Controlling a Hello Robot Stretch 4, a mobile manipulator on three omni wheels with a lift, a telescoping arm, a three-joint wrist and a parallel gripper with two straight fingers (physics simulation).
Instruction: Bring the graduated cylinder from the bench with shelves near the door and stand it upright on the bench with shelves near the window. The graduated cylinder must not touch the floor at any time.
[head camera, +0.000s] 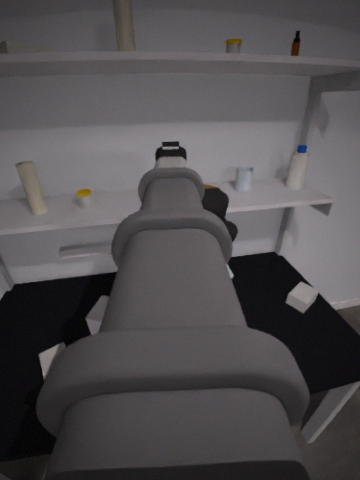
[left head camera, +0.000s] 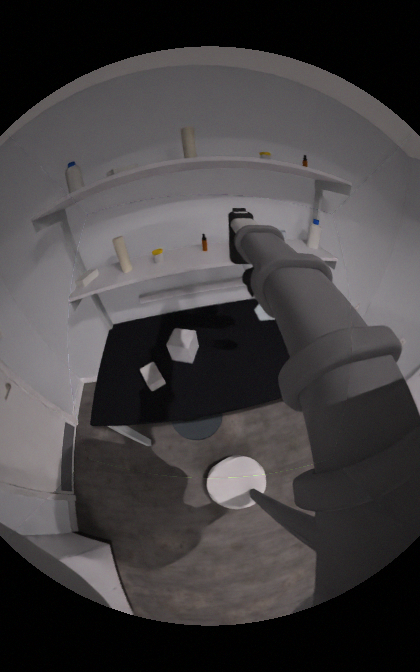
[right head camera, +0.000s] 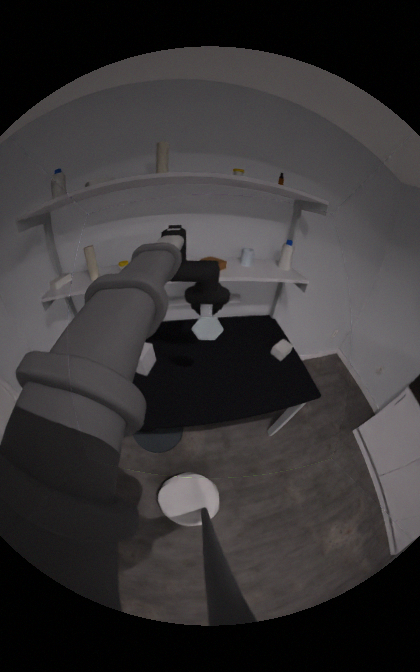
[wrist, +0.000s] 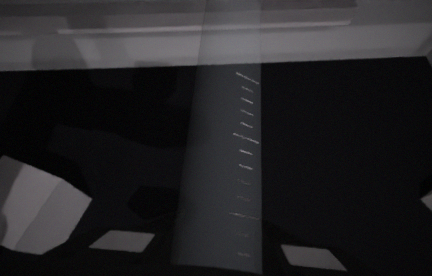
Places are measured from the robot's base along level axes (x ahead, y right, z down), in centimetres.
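Pixels of known places: gripper, fingertip midpoint: (wrist: 218, 233).
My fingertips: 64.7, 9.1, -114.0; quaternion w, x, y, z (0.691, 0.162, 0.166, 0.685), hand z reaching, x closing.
Note:
For each thing: its top centre in the pictures, then the offset to it from my fingertips, as dx, dy, dz. "*": a spot on its surface instead. Level surfaces: height alone.
- clear graduated cylinder, surface spot: (wrist: 222, 150) * +3.1, -0.2, -5.2
- bench with shelves, its level: dz +40.5
- lower shelf, its level: dz -5.1
- beige tube, surface spot: (head camera: 32, 188) * +22.3, -56.9, -14.8
- beaker, surface spot: (head camera: 244, 179) * +39.3, +21.7, -10.5
- blue-capped bottle, surface spot: (head camera: 297, 170) * +41.0, +44.9, -13.5
My gripper (right head camera: 206, 308) (wrist: 218, 233) is shut on the clear graduated cylinder (wrist: 222, 150) with white scale marks. It stands between the two finger pads in the wrist view, roughly upright with a slight lean. Its pale hexagonal foot (right head camera: 207, 331) (left head camera: 263, 313) points down and appears to be above the black top of the bench with shelves (head camera: 270, 320) (left head camera: 240, 370) (right head camera: 235, 377); the exact gap is hard to tell. The arm hides most of the gripper and cylinder in the head view. Whether this bench is the door or window one I cannot tell.
White blocks (head camera: 302, 297) (left head camera: 182, 345) (left head camera: 152, 376) lie on the bench. The lower shelf (head camera: 270, 196) holds a beige tube (head camera: 32, 188), a beaker (head camera: 244, 179) and a blue-capped bottle (head camera: 297, 170). A round white stool (left head camera: 232, 475) (right head camera: 182, 495) stands in front, and a white cabinet (right head camera: 400, 450) at the right.

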